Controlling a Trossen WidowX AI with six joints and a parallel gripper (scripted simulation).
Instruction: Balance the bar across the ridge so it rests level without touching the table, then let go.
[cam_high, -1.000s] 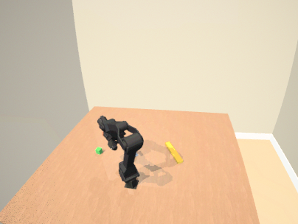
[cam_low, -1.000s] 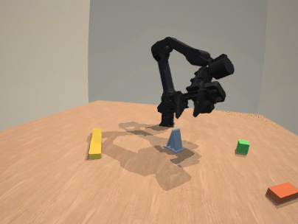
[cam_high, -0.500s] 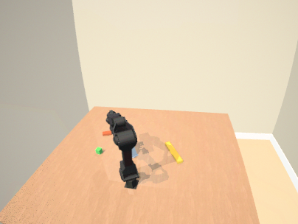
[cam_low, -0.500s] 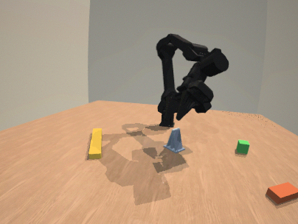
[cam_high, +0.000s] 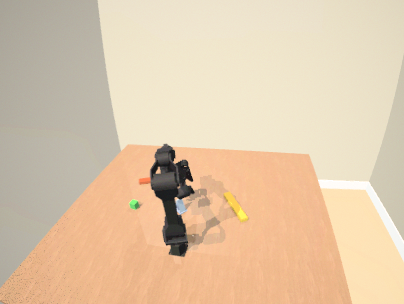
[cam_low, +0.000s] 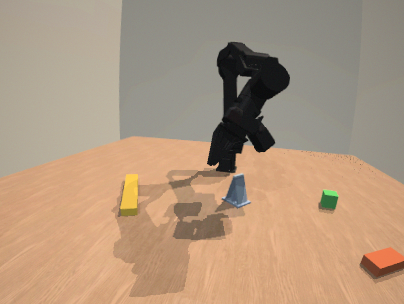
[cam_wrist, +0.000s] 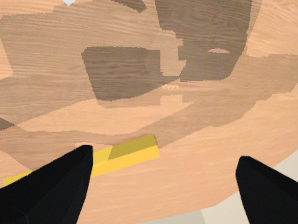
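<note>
The yellow bar is 190 mm to the right of my gripper tip and 90 mm below it. Also, from my gripper tip: green cube: 280 mm to the left, 80 mm below, 80 mm behind; then orange flat block: 310 mm to the left, 130 mm ahead, 90 mm below.
</note>
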